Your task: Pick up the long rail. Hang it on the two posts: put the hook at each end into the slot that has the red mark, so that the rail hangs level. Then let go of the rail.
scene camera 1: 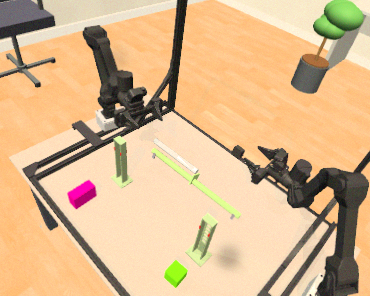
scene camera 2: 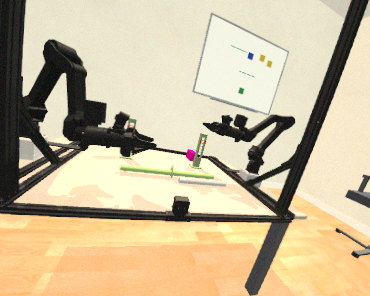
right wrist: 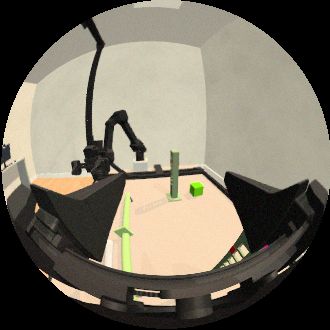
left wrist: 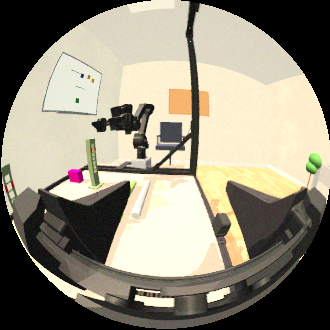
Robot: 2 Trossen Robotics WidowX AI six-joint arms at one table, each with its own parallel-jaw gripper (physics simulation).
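Places are measured from the left arm's base along level axes (x right, y down, z ahead), in metres.
Where they show: left gripper, between the fingertips: (scene camera 1: 250,152) (scene camera 2: 155,142) (right wrist: 80,172) (left wrist: 179,185); right gripper, between the fingertips: (scene camera 1: 151,124) (scene camera 2: 204,123) (right wrist: 176,177) (left wrist: 98,121); left arm's base, origin of its link: (scene camera 1: 328,295) (scene camera 2: 26,135) (right wrist: 139,159); right arm's base, origin of its link: (scene camera 1: 109,113) (scene camera 2: 251,172) (left wrist: 141,157).
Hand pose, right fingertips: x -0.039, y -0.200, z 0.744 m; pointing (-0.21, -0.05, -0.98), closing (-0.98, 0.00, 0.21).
Things, the pixels of their top centre, and the offset from my right fingertips.
- long yellow-green rail, centre of its top: (right wrist: 121,225) (scene camera 1: 194,174) (scene camera 2: 173,165) dx +0.107, dy +0.218, dz -0.149 m
- upright green post, centre of its top: (scene camera 1: 120,140) (left wrist: 89,138) (scene camera 2: 204,133) dx -0.090, dy +0.061, dz +0.057 m
- white rod, centre of its top: (left wrist: 142,191) (scene camera 1: 175,153) (scene camera 2: 204,180) dx +0.158, dy +0.255, dz +0.002 m
- magenta block, centre of its top: (scene camera 1: 81,189) (left wrist: 74,170) (scene camera 2: 192,151) dx -0.255, dy +0.220, dz +0.079 m
- bright green cube, centre of its top: (scene camera 1: 176,270) (right wrist: 196,184) dx -0.218, dy +0.230, dz -0.361 m
The long yellow-green rail (scene camera 1: 215,198) (scene camera 2: 145,170) (right wrist: 126,250) lies on the table, with a square tab at its middle and a small grey hook at each end. One upright green post (scene camera 1: 120,160) (scene camera 2: 200,150) (left wrist: 93,162) stands nearer the right arm. The other post (scene camera 1: 204,237) (right wrist: 174,175) stands nearer the left arm, partly hidden behind the left gripper in scene camera 2. Both have red marks near the top. My left gripper (scene camera 1: 250,156) (scene camera 2: 153,143) is open and empty, beyond the rail from the posts. My right gripper (scene camera 1: 149,123) (scene camera 2: 204,124) is open and empty, above the table's edge.
A white rod (scene camera 1: 175,156) (scene camera 2: 202,182) (left wrist: 141,200) lies close beside the rail. A magenta block (scene camera 1: 82,194) (scene camera 2: 190,155) (left wrist: 75,175) and a bright green cube (scene camera 1: 176,273) (right wrist: 196,189) lie beyond the posts. A small black camera (scene camera 2: 181,205) sits on the table's frame.
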